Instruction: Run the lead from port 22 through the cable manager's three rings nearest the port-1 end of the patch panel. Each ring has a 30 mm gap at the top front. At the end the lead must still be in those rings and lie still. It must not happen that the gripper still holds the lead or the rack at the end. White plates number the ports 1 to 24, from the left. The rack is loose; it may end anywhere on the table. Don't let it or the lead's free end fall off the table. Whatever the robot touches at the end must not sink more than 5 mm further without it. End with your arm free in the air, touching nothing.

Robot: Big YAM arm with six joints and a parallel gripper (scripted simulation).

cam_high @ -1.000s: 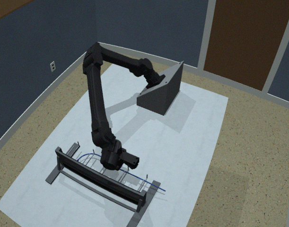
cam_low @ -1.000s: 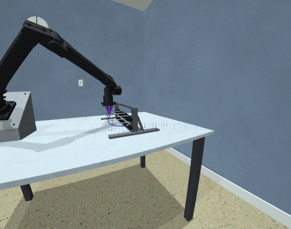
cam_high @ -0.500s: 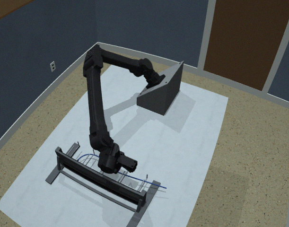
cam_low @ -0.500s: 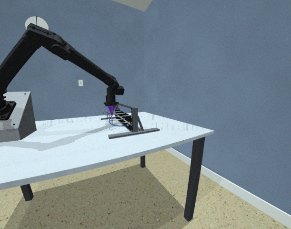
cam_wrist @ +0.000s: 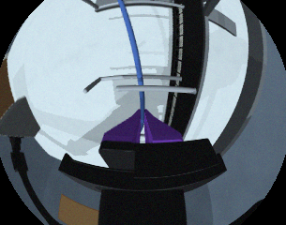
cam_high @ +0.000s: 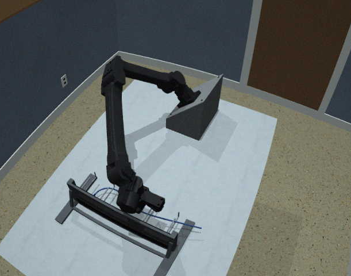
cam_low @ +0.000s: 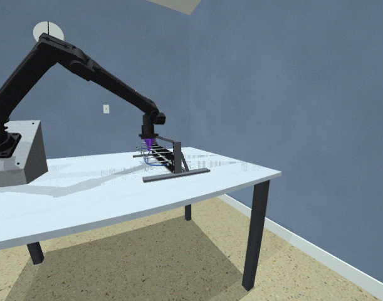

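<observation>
The dark rack is 70 mm ahead of my hand and 50 mm to the right of it.
</observation>
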